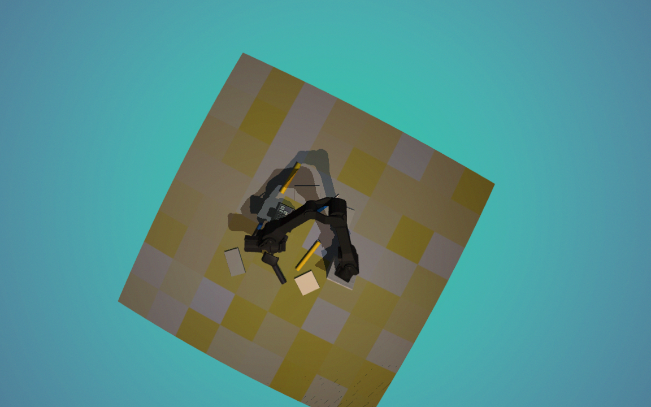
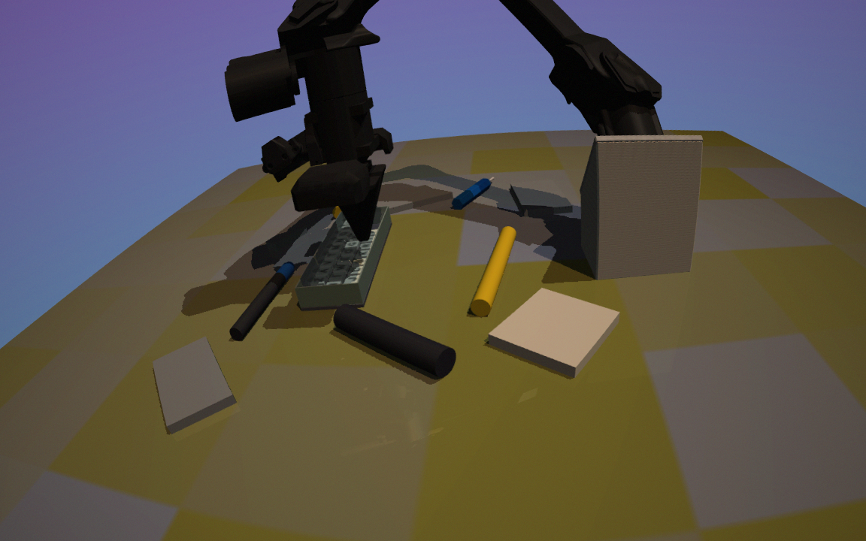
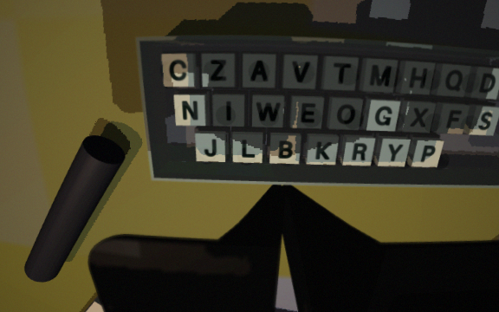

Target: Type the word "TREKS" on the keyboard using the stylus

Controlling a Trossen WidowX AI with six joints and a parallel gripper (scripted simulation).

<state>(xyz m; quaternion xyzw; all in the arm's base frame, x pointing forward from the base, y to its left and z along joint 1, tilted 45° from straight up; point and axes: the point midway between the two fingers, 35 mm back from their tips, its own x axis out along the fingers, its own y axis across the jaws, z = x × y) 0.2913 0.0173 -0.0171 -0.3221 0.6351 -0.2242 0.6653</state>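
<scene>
Right now the blue stylus is 250 mm to the right of my gripper tip, 100 mm behind it and 30 mm below it. The rest, counted from my gripper tip: black cylinder: 130 mm to the left, 50 mm behind, 30 mm below; then small grey block: 160 mm ahead, 110 mm to the right, 40 mm below; then yellow cylinder: 130 mm behind, 30 mm below.
</scene>
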